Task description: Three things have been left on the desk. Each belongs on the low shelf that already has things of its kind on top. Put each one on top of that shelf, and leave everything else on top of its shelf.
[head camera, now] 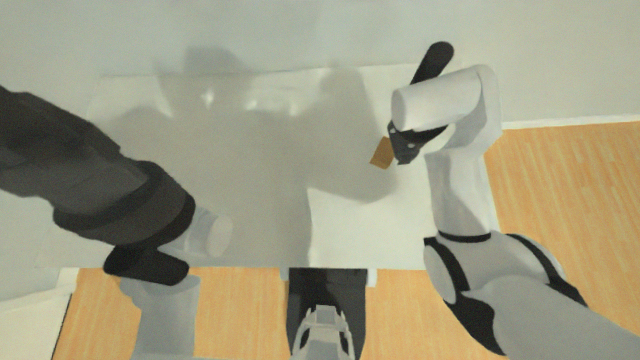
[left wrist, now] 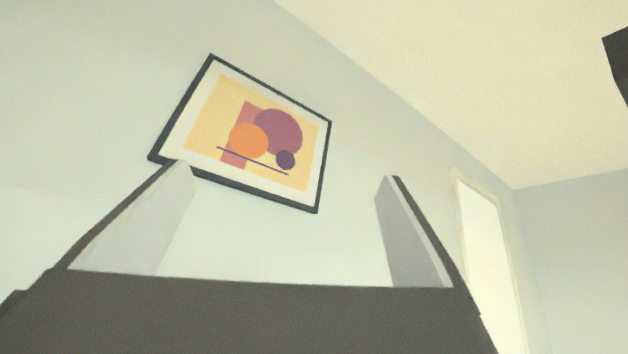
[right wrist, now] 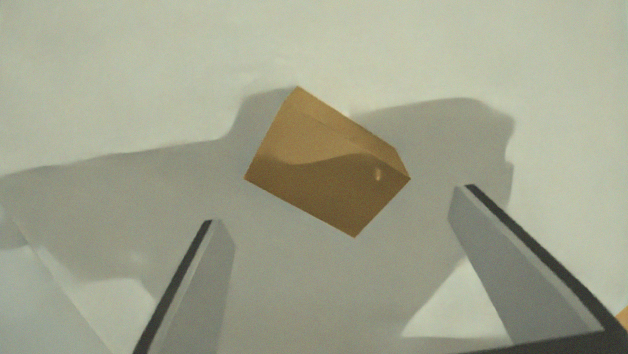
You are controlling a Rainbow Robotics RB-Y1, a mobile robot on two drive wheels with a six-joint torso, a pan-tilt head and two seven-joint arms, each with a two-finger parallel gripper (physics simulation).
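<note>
A brown-orange block lies on the white desk, toward the right in the head camera view. My right gripper is open above the desk. In the right wrist view the block shows just beyond and between its fingertips, with a gap on both sides. My left gripper is open and empty, raised and facing the wall; in the head camera view I cannot make it out behind the dark left arm. The low shelves and the other two things do not show.
The left arm covers the left part of the desk in the head camera view. A wall runs along the desk's far edge. Wood floor lies at the right and below the near edge. A framed picture hangs on the wall.
</note>
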